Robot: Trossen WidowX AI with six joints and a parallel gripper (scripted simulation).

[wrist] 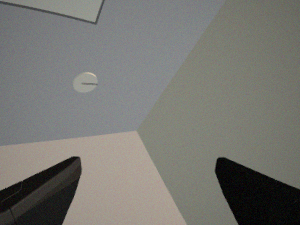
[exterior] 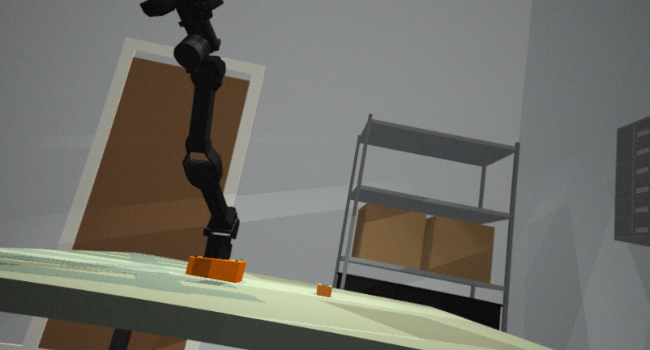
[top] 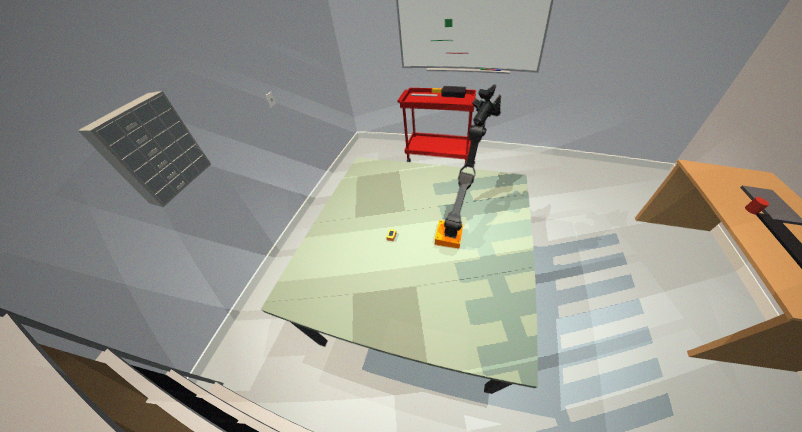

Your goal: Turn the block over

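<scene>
Right now the orange block is 62 cm below my gripper tip, 57 cm to the left of it and 46 cm ahead of it.
</scene>
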